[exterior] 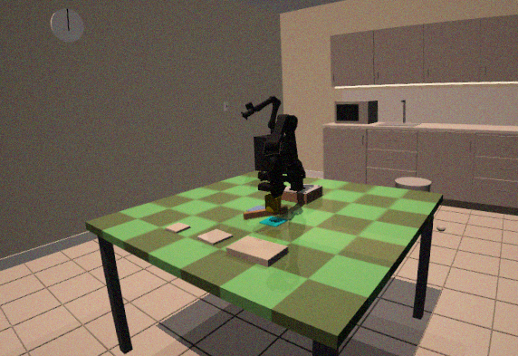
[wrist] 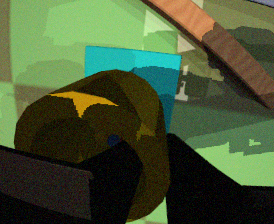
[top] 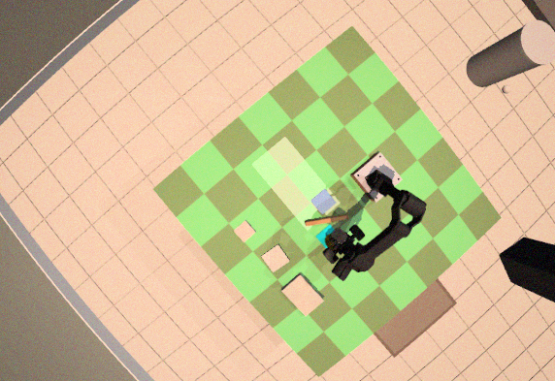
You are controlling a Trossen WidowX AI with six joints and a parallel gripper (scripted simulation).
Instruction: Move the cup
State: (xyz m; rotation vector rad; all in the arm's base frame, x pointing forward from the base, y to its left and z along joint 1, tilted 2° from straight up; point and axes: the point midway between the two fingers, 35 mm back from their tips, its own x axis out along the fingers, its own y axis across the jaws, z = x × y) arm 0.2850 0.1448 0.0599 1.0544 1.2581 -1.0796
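Now: gripper tip 90 mm above the cyan pad, 30 mm short of it and 10 mm to the right of it. From my gripper tip the other things lie so: wooden bar (80 mm to the right, 80 mm below); then yellow cup (20 mm ahead).
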